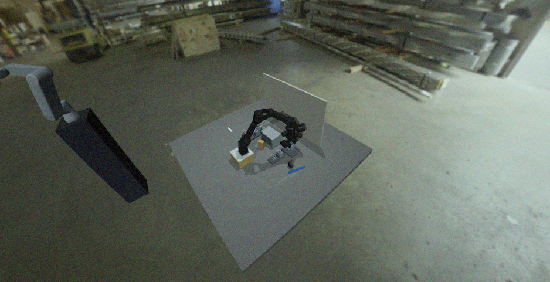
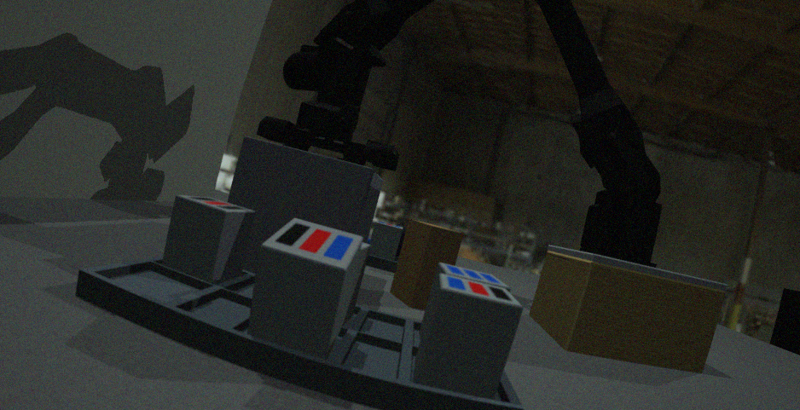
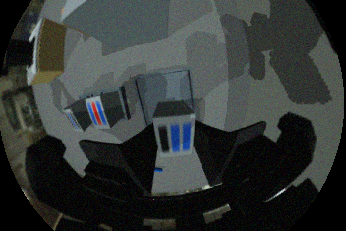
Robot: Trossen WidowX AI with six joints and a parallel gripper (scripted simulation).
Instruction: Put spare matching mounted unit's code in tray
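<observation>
Now: the grey tray 4 cm below my gripper tip. Round my gripper tip: grey mounted unit 7 cm behind, 21 cm to the left; then black tape roll 11 cm behind, 13 cm to the right, 2 cm below; then grey spare block 2 cm above.
</observation>
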